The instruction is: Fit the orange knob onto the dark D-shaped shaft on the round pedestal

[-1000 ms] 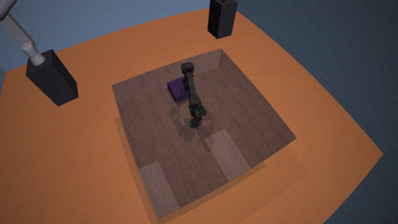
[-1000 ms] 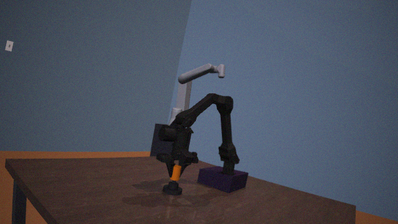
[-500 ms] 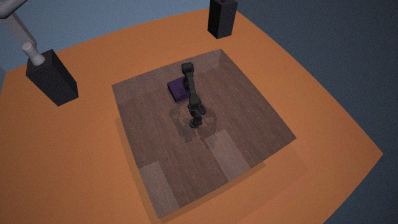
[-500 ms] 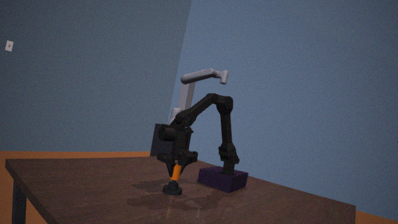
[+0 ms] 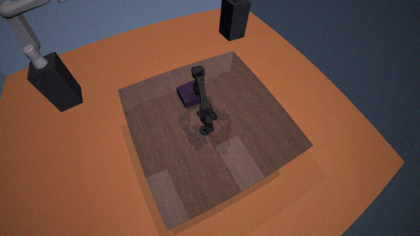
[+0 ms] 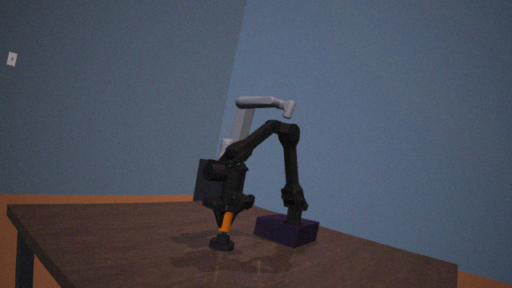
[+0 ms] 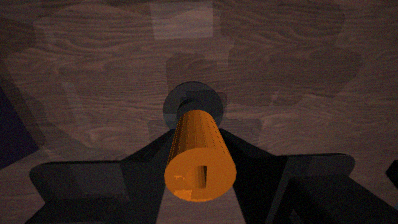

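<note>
The orange knob is 20 mm above my gripper tip. The rest, counted from my gripper tip: pedestal (40 mm below).
</note>
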